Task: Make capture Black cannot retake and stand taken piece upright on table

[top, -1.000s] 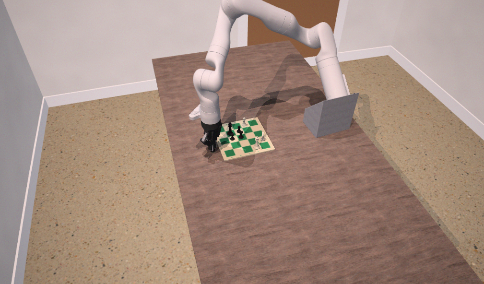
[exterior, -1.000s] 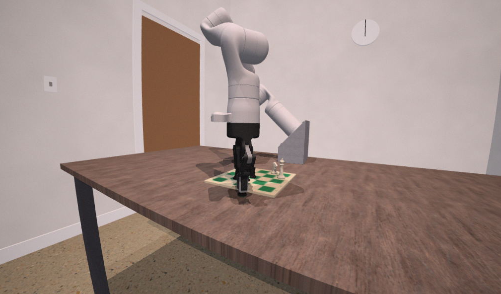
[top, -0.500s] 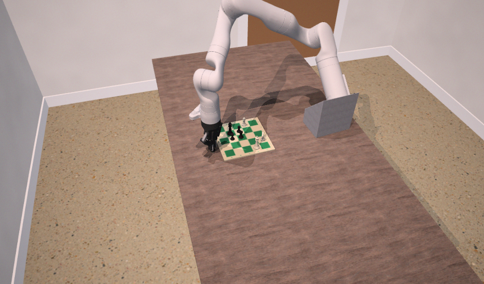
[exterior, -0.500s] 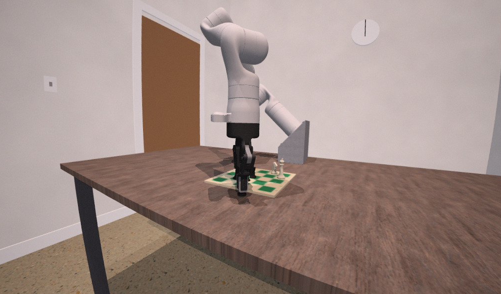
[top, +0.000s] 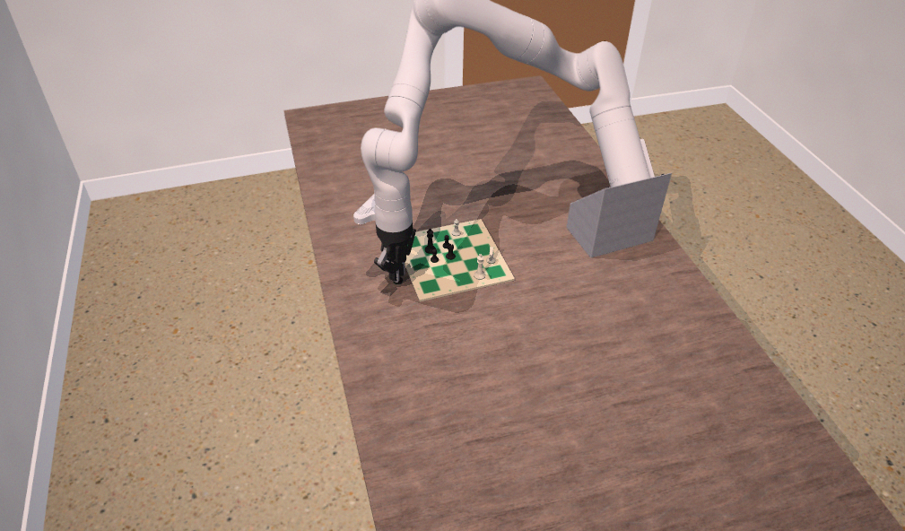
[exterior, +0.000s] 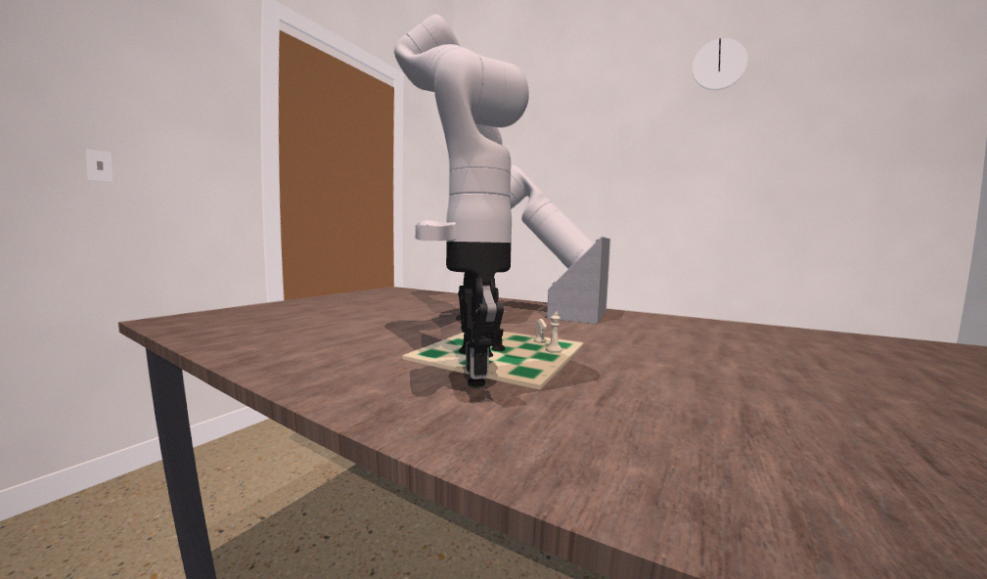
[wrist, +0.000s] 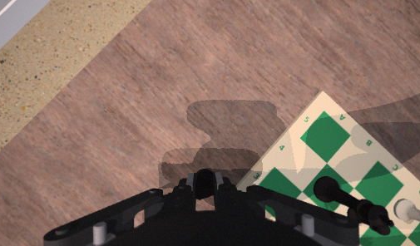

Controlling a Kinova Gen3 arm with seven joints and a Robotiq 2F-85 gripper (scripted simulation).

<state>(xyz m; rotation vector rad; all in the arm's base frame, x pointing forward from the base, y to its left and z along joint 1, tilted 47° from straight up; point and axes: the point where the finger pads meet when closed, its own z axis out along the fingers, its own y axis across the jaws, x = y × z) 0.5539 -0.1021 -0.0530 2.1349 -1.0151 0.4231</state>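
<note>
Right now the black king is 100 mm behind my hand and 70 mm to the right of it. The rest, counted from my hand: cream chessboard 140 mm behind, 30 mm to the right, 30 mm below; then white pawn 180 mm behind, 100 mm to the right, 10 mm below.
</note>
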